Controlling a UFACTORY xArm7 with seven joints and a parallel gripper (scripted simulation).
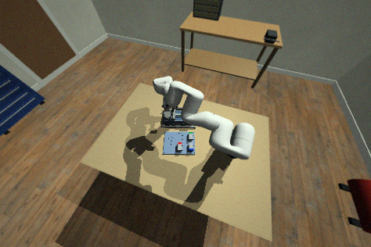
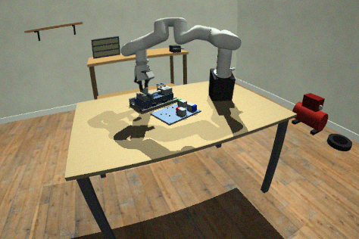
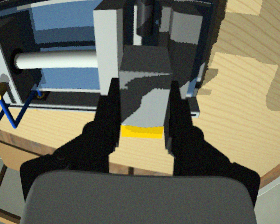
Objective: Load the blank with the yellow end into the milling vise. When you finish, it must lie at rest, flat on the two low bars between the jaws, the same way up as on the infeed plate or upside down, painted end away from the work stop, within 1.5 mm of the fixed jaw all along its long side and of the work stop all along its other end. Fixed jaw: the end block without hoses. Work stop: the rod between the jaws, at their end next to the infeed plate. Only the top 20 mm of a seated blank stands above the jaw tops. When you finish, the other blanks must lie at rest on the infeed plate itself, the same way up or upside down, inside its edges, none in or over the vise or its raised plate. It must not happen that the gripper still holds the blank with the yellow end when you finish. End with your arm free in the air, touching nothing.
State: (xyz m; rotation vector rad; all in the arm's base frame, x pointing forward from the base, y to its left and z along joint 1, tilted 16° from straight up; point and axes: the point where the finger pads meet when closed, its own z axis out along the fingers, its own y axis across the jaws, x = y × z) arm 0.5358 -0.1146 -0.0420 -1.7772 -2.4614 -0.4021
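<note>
Right now my hand is 20 mm above the yellow-ended blank. Round my hand: fixed jaw 20 mm ahead, 10 mm to the left, 60 mm below; dark work stop rod 20 mm behind, 50 mm to the left, 50 mm below; green-ended blank 230 mm behind, 120 mm to the left, 110 mm below.
</note>
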